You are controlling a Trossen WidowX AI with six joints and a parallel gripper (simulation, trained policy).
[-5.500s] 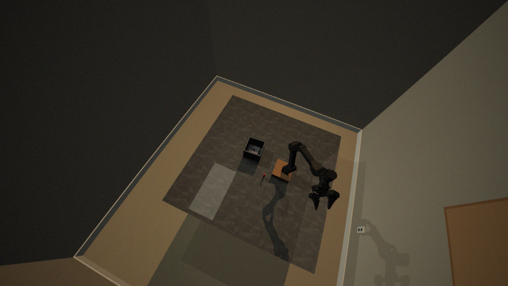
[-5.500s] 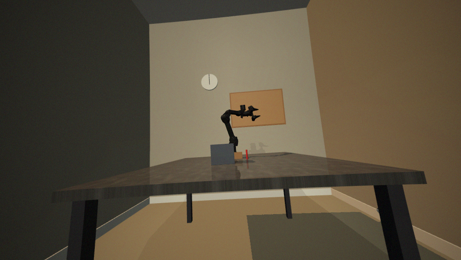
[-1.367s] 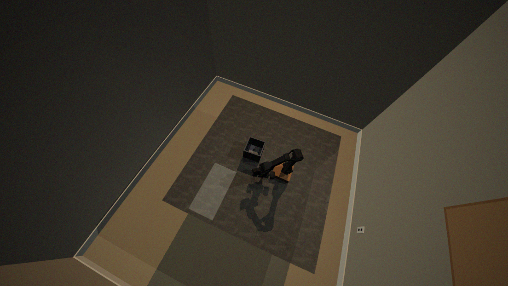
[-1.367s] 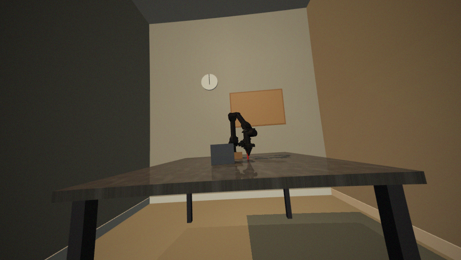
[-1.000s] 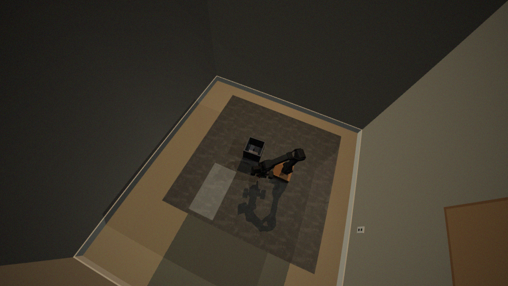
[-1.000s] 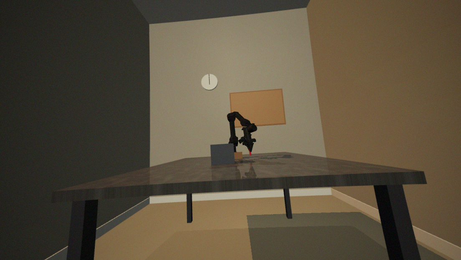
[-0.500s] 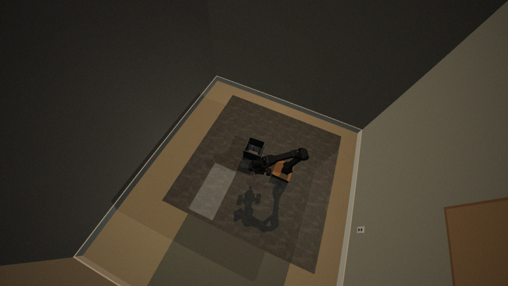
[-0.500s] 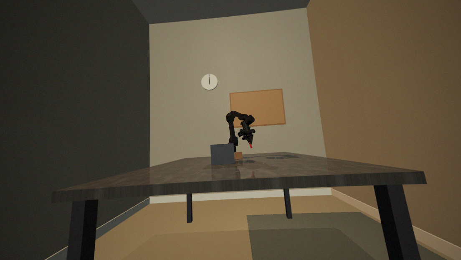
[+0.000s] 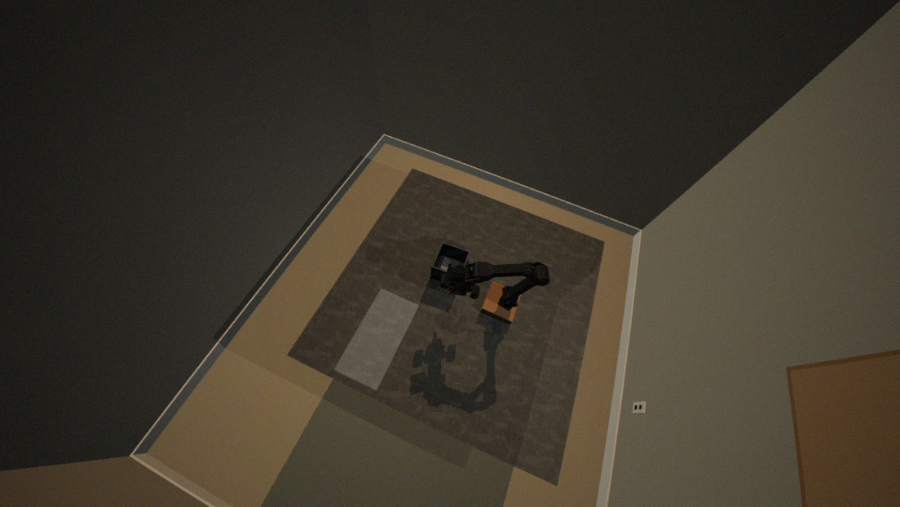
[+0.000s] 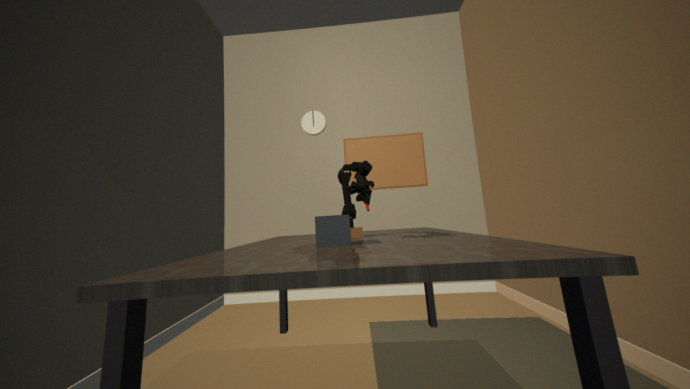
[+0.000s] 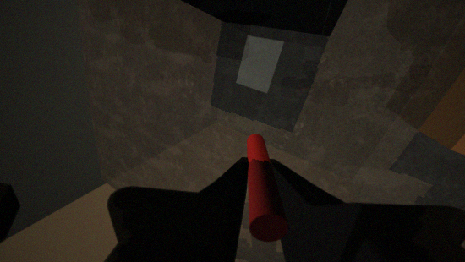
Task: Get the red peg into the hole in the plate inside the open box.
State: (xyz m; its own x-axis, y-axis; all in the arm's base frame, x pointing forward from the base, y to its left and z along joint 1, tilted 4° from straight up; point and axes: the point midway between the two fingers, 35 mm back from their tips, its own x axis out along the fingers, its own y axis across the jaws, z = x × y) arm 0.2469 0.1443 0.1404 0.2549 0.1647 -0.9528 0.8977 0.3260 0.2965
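Now: the plate 10 cm ahead of my gripper tip, 17 cm to the right of it and 13 cm below it. Round my gripper tip: red peg: 1 cm to the right, 1 cm above.
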